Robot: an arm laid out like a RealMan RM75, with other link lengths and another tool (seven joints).
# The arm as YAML. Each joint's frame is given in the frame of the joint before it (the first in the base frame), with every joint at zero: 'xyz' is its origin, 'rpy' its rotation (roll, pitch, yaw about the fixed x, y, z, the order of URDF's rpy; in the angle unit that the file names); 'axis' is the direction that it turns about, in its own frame. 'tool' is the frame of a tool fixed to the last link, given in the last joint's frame.
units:
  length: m
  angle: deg
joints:
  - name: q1
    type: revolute
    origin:
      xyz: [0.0, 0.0, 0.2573]
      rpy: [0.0, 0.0, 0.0]
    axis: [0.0, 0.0, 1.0]
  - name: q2
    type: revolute
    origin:
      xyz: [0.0, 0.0, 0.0]
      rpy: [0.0, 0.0, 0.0]
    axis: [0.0, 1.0, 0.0]
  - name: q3
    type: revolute
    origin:
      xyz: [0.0, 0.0, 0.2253]
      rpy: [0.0, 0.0, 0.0]
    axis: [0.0, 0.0, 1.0]
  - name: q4
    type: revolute
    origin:
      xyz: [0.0, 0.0, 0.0]
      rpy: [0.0, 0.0, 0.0]
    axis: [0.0, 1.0, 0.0]
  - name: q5
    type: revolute
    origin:
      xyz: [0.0, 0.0, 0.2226]
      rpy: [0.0, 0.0, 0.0]
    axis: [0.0, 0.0, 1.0]
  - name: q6
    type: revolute
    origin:
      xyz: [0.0, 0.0, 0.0]
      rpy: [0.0, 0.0, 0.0]
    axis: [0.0, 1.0, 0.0]
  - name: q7
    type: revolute
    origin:
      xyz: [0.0, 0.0, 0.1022]
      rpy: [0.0, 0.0, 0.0]
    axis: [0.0, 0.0, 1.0]
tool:
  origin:
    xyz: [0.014, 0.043, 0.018]
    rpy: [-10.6, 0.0, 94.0]
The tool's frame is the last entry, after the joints.
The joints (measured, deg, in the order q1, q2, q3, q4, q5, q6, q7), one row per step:
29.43, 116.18, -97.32, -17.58, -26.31, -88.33, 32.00
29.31, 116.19, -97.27, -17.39, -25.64, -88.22, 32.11
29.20, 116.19, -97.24, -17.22, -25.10, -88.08, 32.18
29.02, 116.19, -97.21, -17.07, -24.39, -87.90, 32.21
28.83, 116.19, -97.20, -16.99, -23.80, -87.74, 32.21
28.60, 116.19, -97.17, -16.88, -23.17, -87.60, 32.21
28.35, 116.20, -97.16, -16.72, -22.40, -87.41, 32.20
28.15, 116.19, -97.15, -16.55, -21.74, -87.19, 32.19
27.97, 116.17, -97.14, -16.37, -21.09, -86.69, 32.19
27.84, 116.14, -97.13, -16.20, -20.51, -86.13, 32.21
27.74, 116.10, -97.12, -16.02, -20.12, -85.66, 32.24
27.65, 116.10, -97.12, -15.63, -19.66, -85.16, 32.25
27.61, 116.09, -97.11, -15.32, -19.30, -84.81, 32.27
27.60, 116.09, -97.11, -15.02, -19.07, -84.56, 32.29
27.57, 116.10, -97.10, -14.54, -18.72, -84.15, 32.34
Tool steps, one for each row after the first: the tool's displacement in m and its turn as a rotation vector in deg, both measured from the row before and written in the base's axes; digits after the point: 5 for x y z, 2 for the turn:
0.00083, 0.00055, 0.00080, 0.28, 0.41, -0.75
0.00092, 0.00045, 0.00060, 0.24, 0.27, -0.66
0.00115, 0.00056, 0.00081, 0.38, 0.35, -0.81
0.00103, 0.00037, 0.00066, 0.33, 0.28, -0.67
0.00130, 0.00024, 0.00077, 0.37, 0.31, -0.74
0.00155, 0.00031, 0.00079, 0.42, 0.35, -0.90
0.00156, 0.00038, 0.00071, 0.36, 0.24, -0.84
0.00191, 0.00082, 0.00048, 0.34, 0.08, -1.06
0.00181, 0.00100, 0.00040, 0.28, 0.00, -1.03
0.00174, 0.00068, 0.00026, 0.16, -0.07, -0.85
0.00236, 0.00040, -0.00009, 0.12, -0.09, -1.07
0.00172, 0.00039, 0.00006, 0.10, -0.05, -0.79
0.00142, 0.00013, -0.00012, 0.01, -0.07, -0.60
0.00233, 0.00011, -0.00024, 0.00, -0.10, -0.98

